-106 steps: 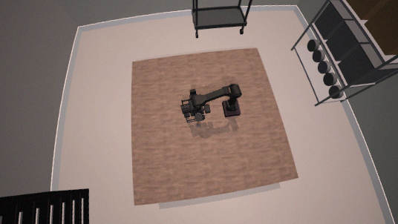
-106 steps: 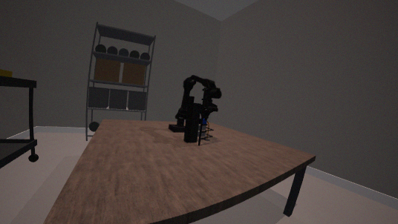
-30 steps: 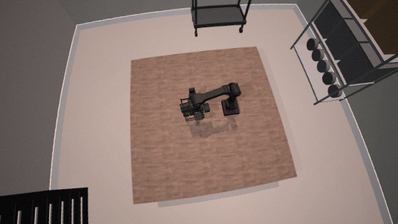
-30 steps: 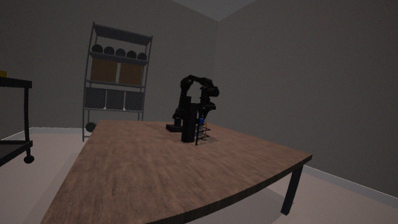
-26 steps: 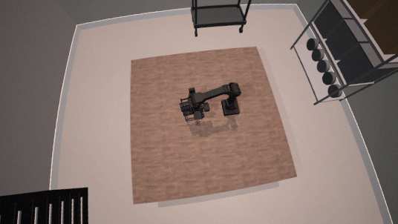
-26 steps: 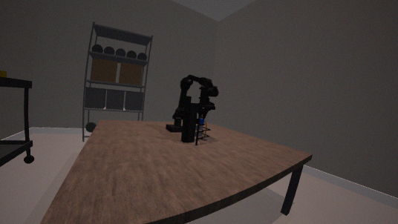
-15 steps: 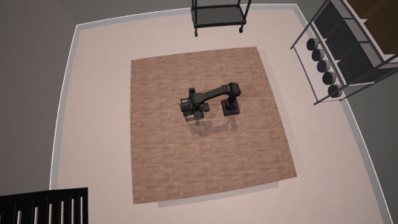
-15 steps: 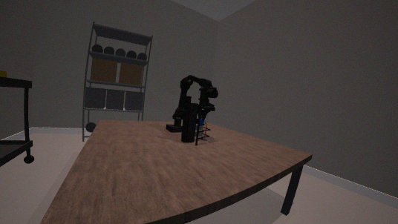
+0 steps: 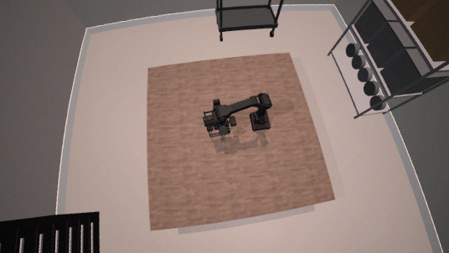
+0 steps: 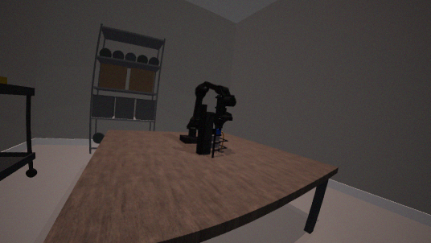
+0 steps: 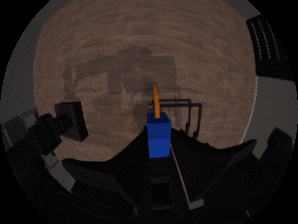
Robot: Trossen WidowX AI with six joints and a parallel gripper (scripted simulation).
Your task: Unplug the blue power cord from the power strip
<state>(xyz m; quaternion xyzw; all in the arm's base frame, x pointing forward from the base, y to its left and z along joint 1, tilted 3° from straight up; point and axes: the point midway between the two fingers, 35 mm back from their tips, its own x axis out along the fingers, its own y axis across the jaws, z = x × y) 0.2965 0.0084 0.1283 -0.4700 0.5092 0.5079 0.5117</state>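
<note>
Now: the blue plug 30 mm to the right of my gripper tip.
</note>
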